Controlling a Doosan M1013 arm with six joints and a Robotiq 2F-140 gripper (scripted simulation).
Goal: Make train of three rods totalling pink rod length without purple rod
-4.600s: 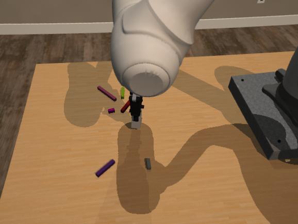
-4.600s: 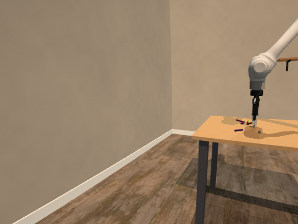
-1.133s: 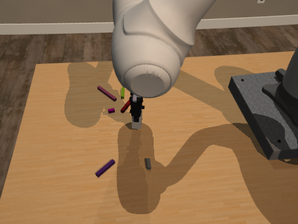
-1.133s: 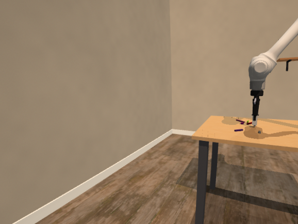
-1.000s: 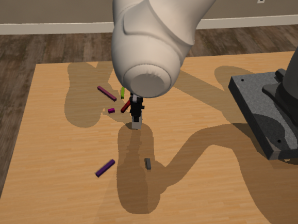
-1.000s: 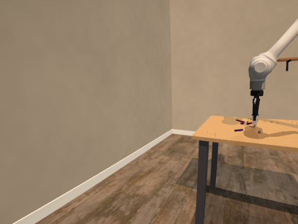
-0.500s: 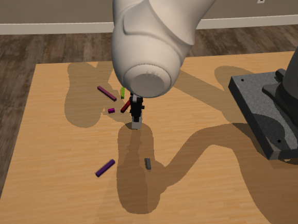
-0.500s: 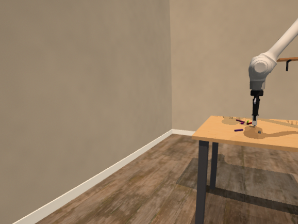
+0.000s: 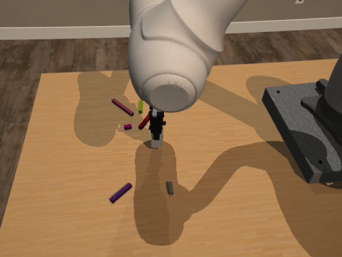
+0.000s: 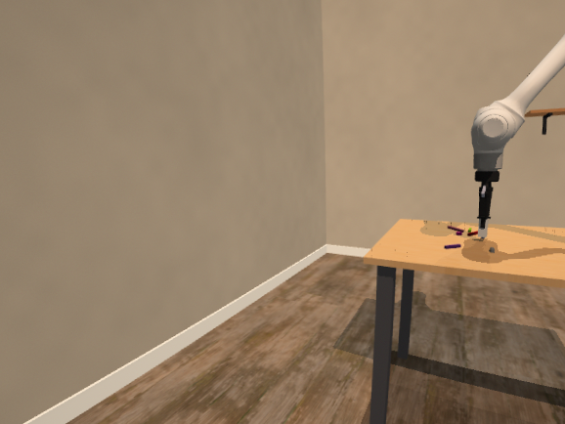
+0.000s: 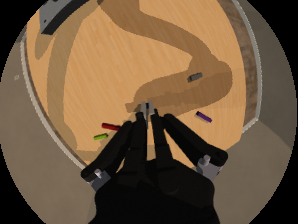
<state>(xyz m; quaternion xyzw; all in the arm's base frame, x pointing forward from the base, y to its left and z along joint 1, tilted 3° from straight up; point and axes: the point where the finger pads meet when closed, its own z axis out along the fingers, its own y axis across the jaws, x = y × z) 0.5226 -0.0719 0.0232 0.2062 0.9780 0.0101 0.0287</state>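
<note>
Right now the blue rod is 30 mm below my hand. Also, from my hand: magenta rod 100 mm to the right, 60 mm ahead, 50 mm below; grey rod 130 mm to the left, 50 mm below; red rod 110 mm to the right, 50 mm below.
</note>
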